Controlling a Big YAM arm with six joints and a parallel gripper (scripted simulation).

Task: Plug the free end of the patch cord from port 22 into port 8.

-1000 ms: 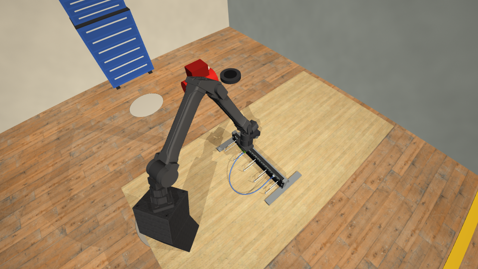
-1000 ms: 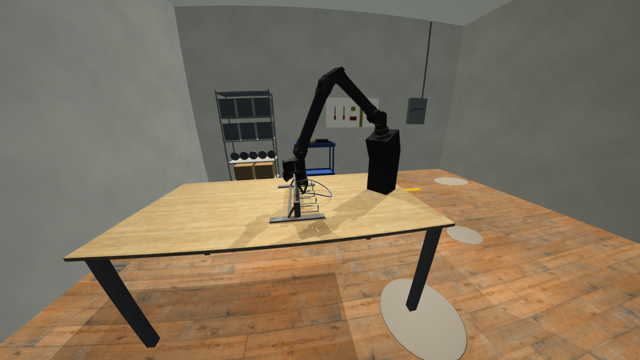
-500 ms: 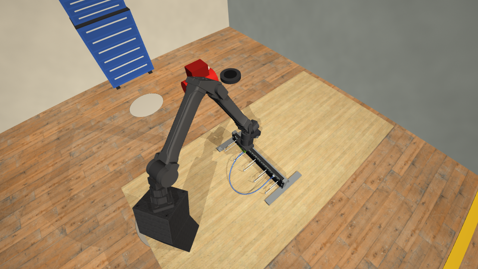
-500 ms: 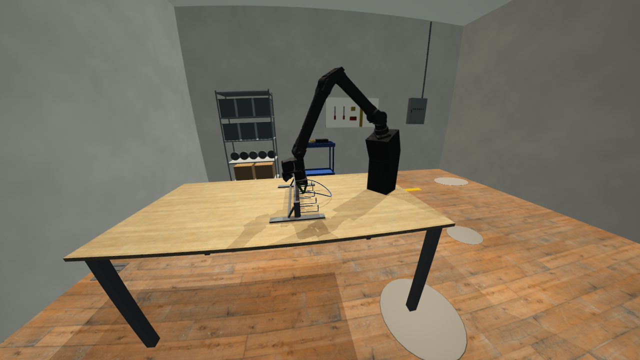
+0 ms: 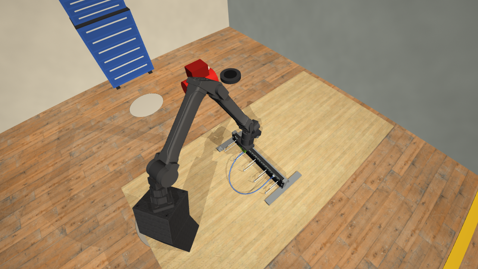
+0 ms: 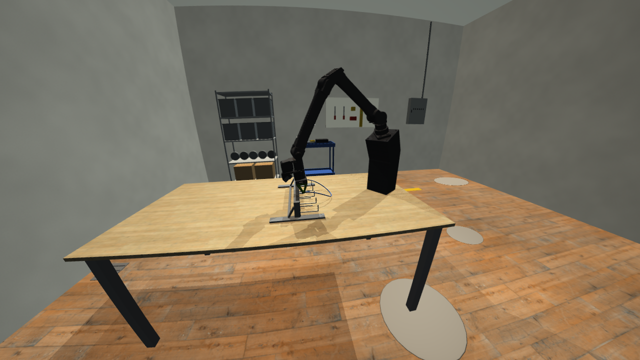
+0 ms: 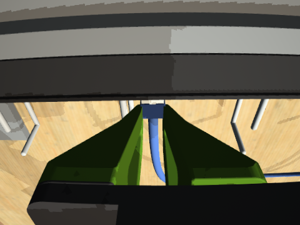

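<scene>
Right now my hand is 2 cm short of the cord plug, 1 cm to the right of it and 1 cm above it.
</scene>
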